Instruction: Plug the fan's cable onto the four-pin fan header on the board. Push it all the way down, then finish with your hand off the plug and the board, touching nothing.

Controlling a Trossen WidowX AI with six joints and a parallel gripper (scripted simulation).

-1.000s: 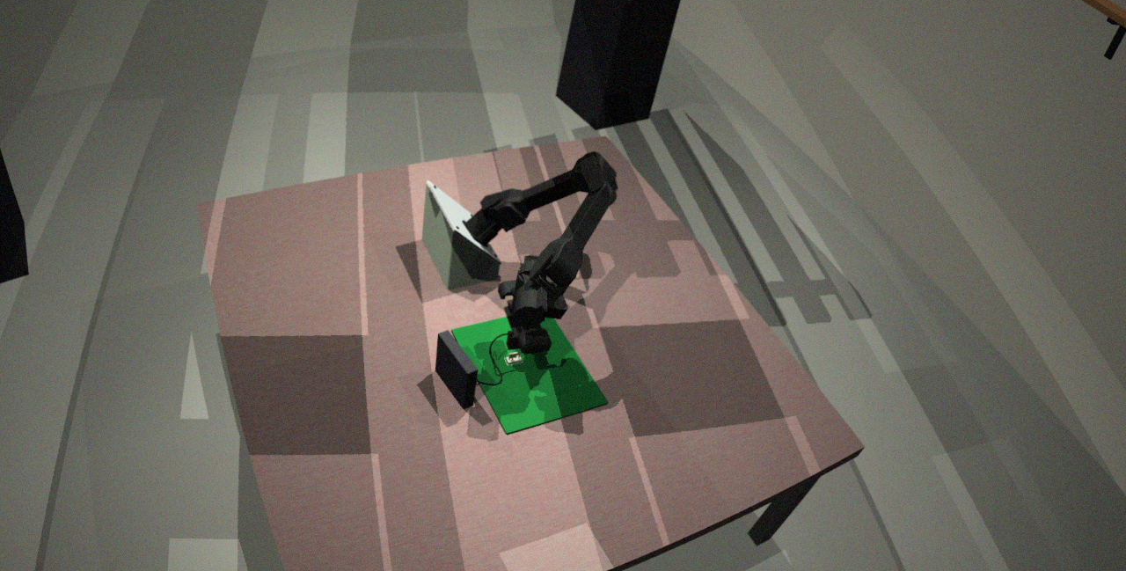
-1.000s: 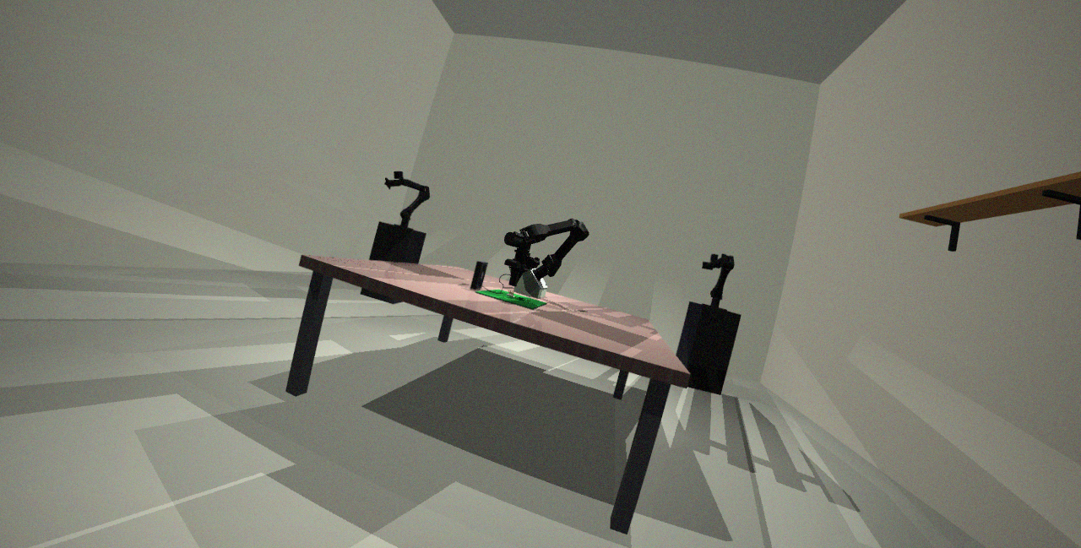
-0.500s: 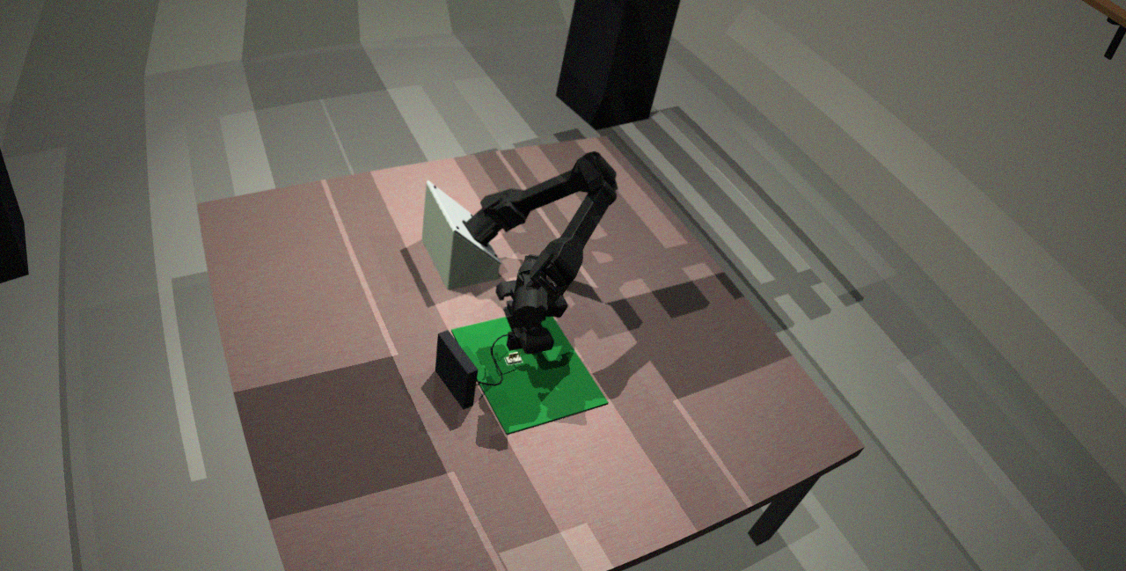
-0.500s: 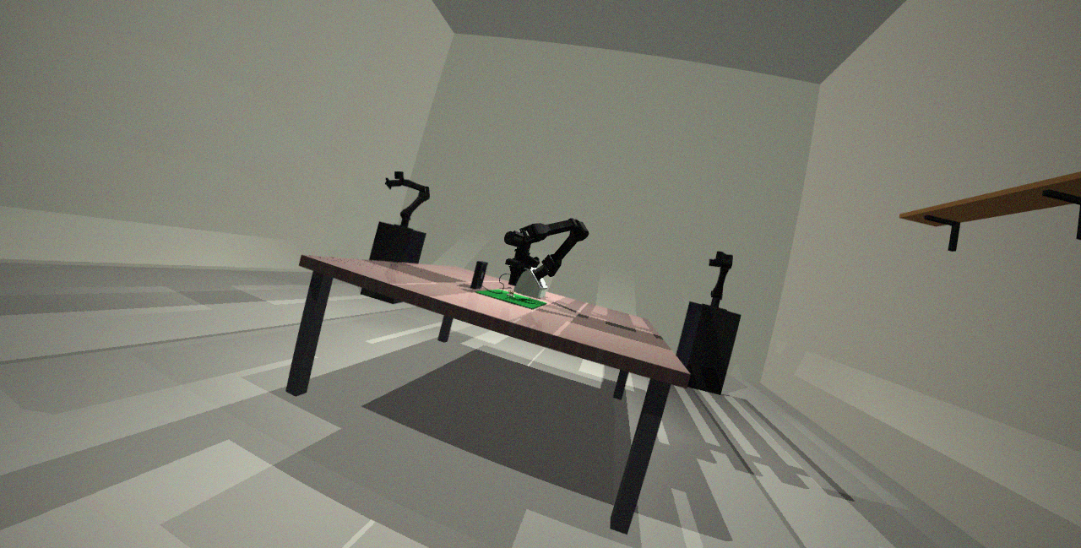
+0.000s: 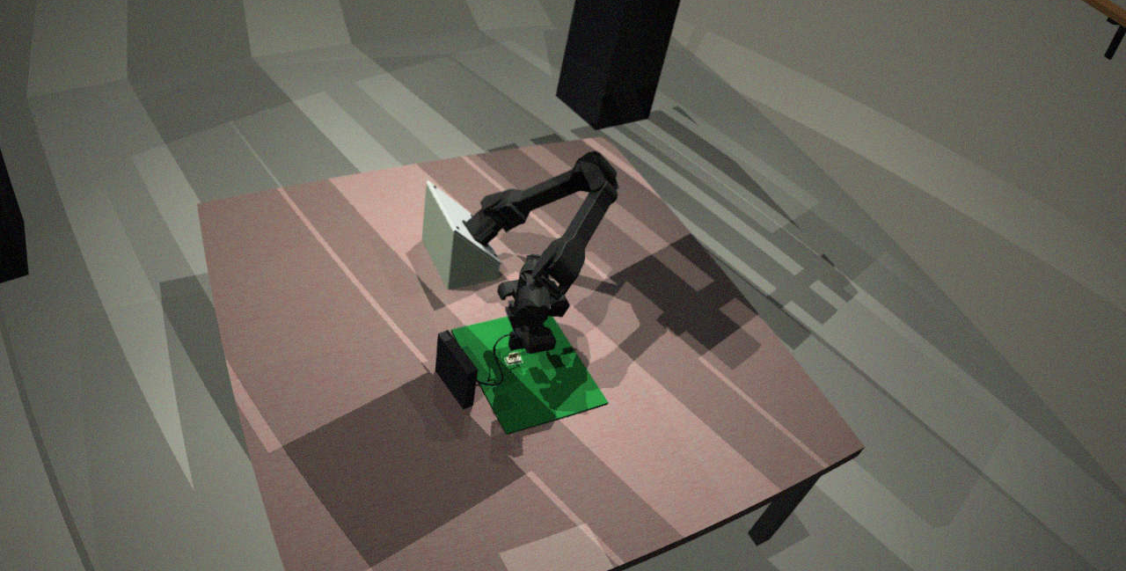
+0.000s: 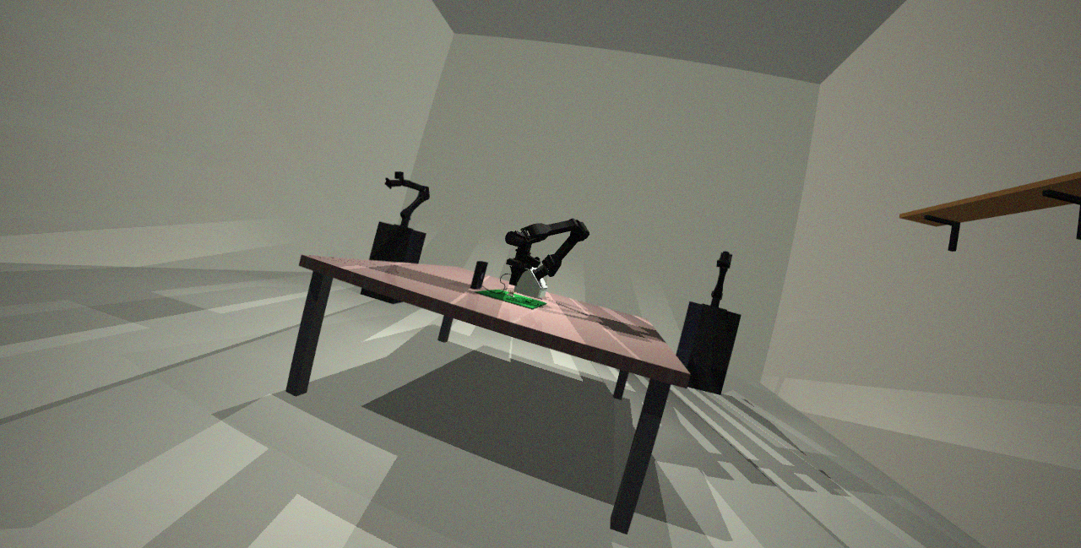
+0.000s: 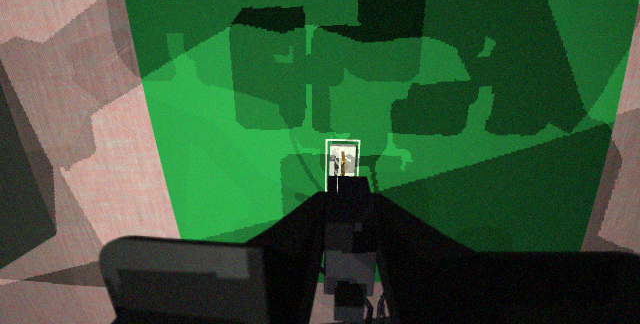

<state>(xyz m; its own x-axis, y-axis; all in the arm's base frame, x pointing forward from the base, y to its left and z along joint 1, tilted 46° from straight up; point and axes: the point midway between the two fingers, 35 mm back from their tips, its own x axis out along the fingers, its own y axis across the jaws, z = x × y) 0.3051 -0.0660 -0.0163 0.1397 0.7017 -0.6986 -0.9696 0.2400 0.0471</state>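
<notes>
Right now my gripper tip is 10 mm to the left of the white four-pin header and 60 mm above it. Also, from my gripper tip: black fan (150 mm to the right, 10 mm below); then dark fan plug (10 mm to the right, 10 mm above); then green board (20 mm ahead, 10 mm to the left, 80 mm below).
</notes>
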